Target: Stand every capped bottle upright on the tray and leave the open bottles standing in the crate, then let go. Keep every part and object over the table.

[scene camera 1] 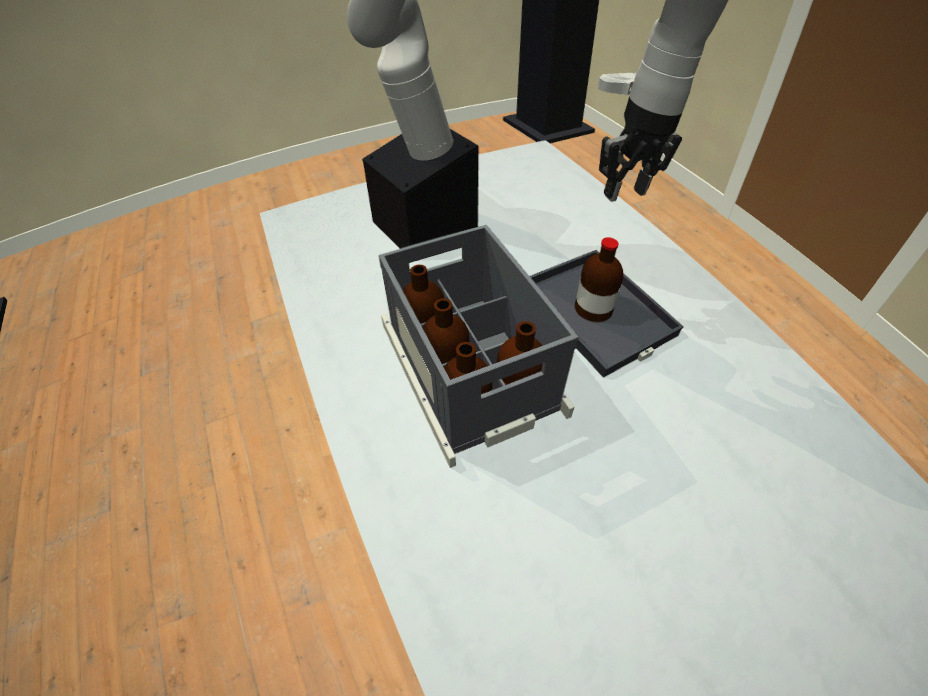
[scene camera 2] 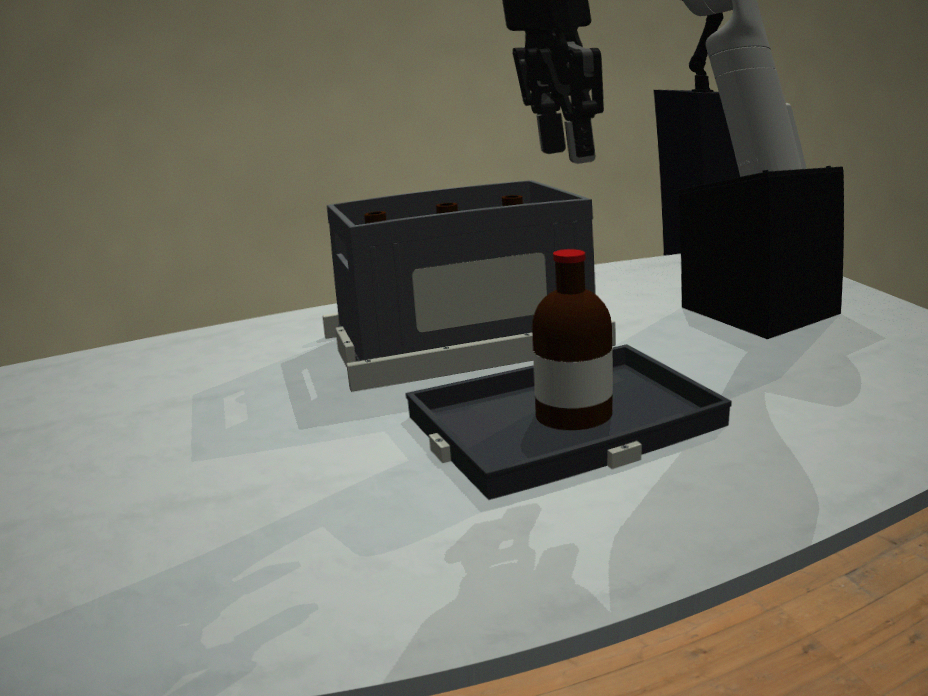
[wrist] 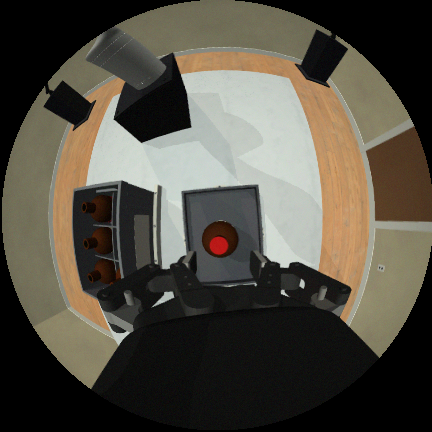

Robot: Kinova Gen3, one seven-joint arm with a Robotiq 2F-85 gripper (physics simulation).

Labels:
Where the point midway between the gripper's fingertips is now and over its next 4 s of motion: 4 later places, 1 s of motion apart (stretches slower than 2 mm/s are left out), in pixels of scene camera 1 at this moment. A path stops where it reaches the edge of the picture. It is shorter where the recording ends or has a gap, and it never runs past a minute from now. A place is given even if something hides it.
My gripper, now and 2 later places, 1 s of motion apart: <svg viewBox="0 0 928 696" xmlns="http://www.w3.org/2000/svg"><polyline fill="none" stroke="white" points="624,195 600,128 482,146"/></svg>

